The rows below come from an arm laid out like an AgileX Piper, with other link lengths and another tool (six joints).
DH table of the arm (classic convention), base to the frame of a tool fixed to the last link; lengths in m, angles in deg. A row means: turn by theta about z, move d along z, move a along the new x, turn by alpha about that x. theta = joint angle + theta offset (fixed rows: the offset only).
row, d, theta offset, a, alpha
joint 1, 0.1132, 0, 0, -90
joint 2, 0, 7.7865, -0.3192, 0
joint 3, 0, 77.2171, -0.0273, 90
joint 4, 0.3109, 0, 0, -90
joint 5, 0, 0, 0, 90
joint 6, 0.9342, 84.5, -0.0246, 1.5
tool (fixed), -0.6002, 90, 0, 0
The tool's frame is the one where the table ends.
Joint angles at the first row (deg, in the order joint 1, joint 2, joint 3, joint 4, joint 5, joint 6):
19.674 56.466 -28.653 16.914 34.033 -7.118
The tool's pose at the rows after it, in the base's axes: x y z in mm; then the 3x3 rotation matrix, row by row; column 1 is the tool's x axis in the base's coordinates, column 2 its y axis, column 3 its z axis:
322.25, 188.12, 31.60; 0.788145, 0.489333, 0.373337; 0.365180, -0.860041, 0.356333; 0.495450, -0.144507, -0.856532
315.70, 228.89, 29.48; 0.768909, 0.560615, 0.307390; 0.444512, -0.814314, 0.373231; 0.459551, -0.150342, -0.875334
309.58, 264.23, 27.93; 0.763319, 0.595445, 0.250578; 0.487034, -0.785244, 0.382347; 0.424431, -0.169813, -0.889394
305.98, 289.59, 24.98; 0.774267, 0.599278, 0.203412; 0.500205, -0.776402, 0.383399; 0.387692, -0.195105, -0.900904
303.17, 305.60, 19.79; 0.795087, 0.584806, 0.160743; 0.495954, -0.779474, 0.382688; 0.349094, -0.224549, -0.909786
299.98, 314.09, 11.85; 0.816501, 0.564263, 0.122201; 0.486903, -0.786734, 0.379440; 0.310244, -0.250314, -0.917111
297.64, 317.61, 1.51; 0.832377, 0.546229, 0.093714; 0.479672, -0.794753, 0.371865; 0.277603, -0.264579, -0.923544
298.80, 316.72, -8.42; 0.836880, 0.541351, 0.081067; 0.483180, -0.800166, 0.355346; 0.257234, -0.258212, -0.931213
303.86, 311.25, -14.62; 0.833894, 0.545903, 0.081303; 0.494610, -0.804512, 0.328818; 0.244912, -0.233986, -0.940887
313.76, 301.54, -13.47; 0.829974, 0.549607, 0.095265; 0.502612, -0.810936, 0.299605; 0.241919, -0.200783, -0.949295
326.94, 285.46, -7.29; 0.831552, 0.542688, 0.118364; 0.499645, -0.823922, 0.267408; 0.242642, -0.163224, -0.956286
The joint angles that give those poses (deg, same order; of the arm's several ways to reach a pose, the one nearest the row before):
26.085 62.269 -32.710 15.689 35.062 -6.135
32.160 67.804 -37.478 14.783 36.404 -4.349
36.787 72.906 -42.313 14.517 38.003 -1.904
39.501 77.361 -46.641 14.830 39.731 0.443
40.611 80.924 -49.886 15.994 41.376 1.892
40.859 83.679 -51.874 17.405 42.640 2.586
40.883 85.897 -52.803 18.341 43.089 2.980
40.884 87.675 -53.330 17.980 43.057 3.251
40.739 88.937 -54.083 16.180 43.432 3.845
40.135 89.370 -55.223 13.502 44.498 4.825
38.835 89.010 -56.329 10.442 46.090 6.084

